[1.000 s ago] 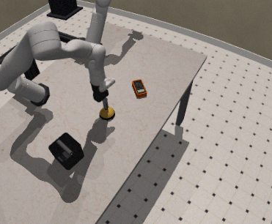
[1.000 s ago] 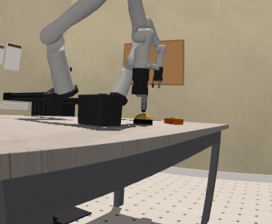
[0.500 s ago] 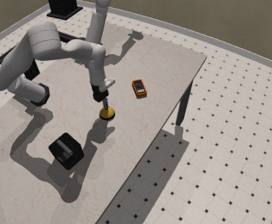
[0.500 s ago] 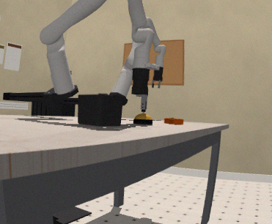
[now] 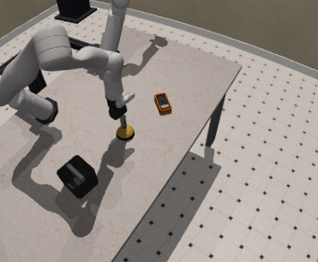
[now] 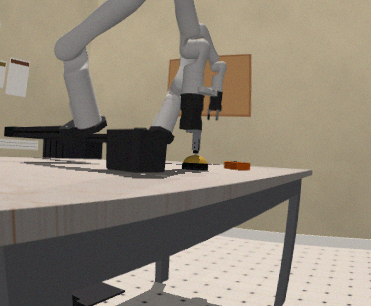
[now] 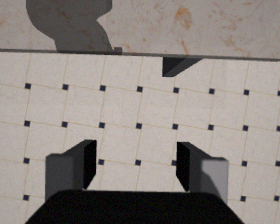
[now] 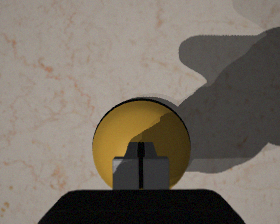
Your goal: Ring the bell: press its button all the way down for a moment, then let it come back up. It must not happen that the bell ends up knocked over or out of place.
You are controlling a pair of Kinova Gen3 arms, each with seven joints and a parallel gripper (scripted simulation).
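Right now the black button is 3 cm below my right hand. Also, from my right hand: bell 4 cm below.
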